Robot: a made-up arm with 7 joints.
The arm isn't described. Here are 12 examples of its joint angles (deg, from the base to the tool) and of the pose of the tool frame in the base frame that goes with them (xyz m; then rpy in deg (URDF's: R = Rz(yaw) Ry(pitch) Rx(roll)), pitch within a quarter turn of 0, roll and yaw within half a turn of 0).
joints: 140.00 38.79 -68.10 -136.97 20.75 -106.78 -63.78
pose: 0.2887 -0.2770 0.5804 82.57 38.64 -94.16
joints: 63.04 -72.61 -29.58 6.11 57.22 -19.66 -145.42
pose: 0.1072 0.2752 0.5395 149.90 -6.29 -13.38
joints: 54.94 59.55 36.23 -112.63 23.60 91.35 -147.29
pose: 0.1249 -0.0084 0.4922 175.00 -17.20 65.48
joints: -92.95 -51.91 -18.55 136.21 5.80 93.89 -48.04
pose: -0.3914 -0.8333 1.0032 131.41 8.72 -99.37
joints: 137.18 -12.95 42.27 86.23 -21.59 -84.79 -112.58
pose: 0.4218 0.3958 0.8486 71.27 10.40 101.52
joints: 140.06 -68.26 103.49 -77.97 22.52 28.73 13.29
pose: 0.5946 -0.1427 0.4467 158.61 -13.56 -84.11
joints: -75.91 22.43 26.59 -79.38 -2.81 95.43 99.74
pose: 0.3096 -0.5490 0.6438 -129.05 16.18 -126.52
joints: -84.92 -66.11 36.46 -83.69 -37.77 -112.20 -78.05
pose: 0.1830 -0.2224 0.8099 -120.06 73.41 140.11
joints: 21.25 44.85 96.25 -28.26 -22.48 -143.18 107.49
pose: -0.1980 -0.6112 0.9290 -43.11 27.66 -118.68
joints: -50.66 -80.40 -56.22 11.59 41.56 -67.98 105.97
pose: -0.5318 -0.3678 0.4769 -110.68 23.12 -162.36
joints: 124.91 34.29 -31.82 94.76 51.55 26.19 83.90
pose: 0.6148 0.6693 0.4226 116.49 -61.30 97.06
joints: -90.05 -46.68 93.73 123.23 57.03 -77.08 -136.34
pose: 0.0092 -0.1358 1.0218 154.82 -23.32 134.61
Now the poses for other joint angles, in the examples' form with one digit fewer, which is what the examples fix.
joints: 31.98 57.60 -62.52 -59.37 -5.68 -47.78 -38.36
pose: 0.194 0.097 0.399 -28.2 -14.0 -50.2
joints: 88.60 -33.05 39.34 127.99 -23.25 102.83 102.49
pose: 0.086 0.831 0.065 121.0 -4.4 160.1
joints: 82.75 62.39 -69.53 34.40 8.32 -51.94 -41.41
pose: 0.401 0.358 0.511 -178.6 -49.5 63.3
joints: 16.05 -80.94 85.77 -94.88 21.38 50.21 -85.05
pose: -0.547 0.193 0.183 -50.2 25.6 -133.2
